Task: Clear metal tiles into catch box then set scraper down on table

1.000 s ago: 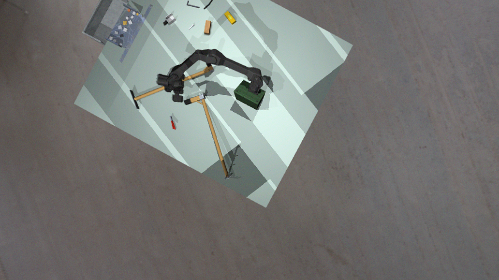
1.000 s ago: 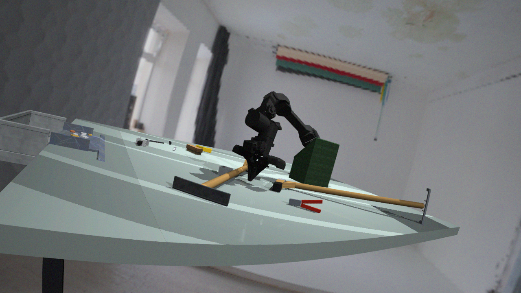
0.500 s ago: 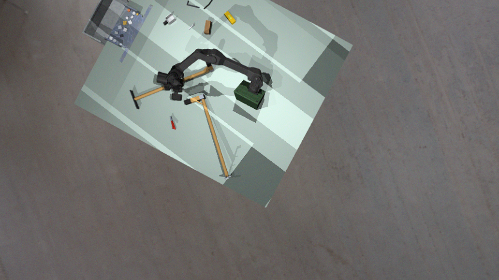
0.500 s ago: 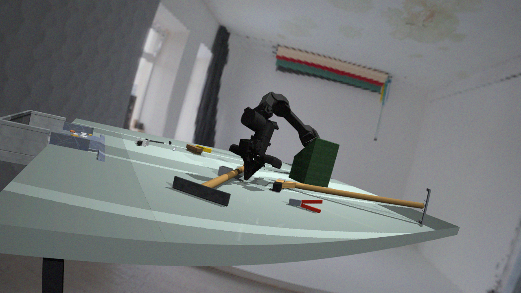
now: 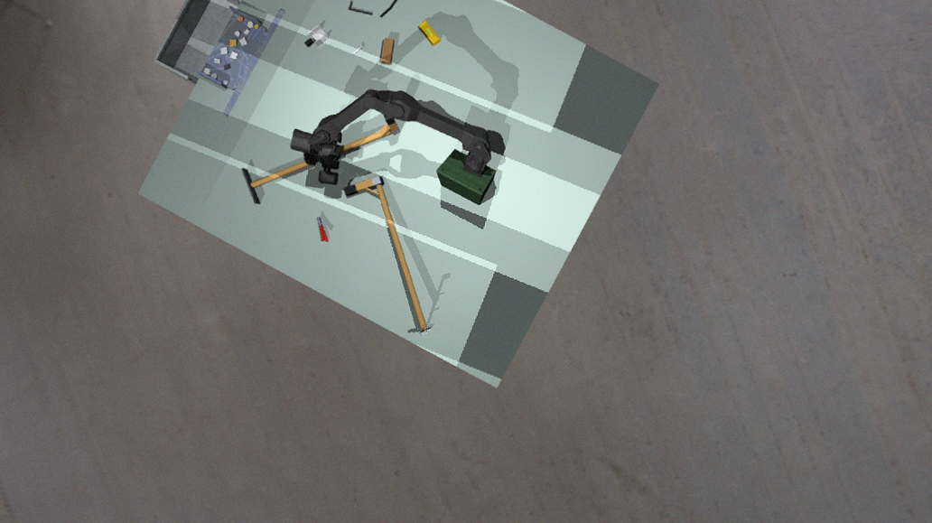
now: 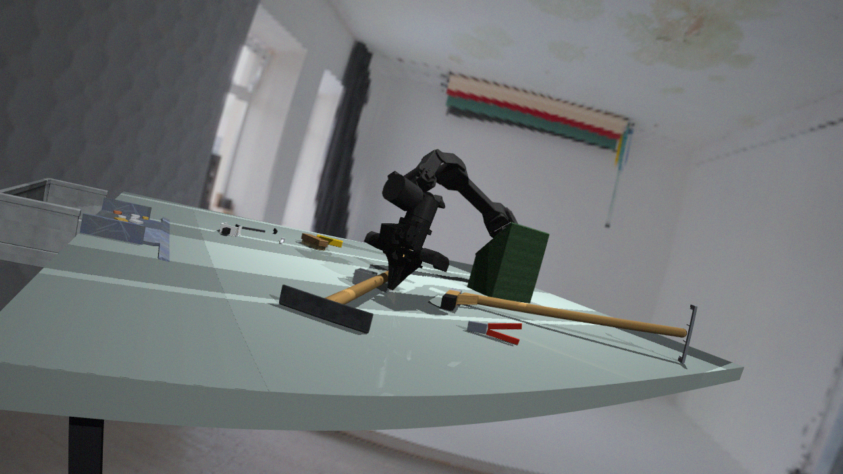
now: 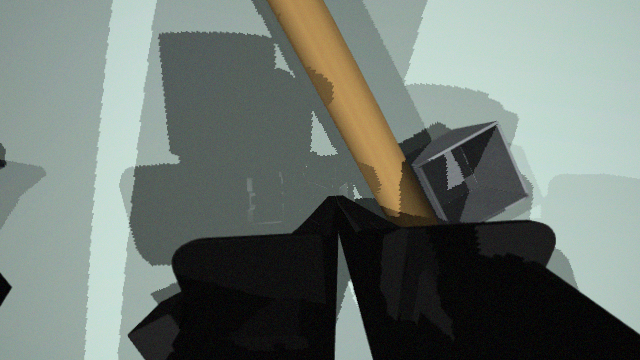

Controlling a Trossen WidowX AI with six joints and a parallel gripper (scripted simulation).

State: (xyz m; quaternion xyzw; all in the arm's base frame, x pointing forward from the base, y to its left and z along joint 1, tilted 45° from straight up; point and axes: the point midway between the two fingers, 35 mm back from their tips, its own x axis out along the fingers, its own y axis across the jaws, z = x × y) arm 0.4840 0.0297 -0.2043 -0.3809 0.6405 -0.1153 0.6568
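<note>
My gripper tip is now 30 mm short of the small grey box and 60 mm to the left of it. The rest, counted from my gripper tip: long scraper (40 mm ahead, 10 mm to the right, 50 mm above); then wooden block (10 mm behind, 460 mm to the right); then red-handled tool (60 mm behind, 240 mm to the left).
</note>
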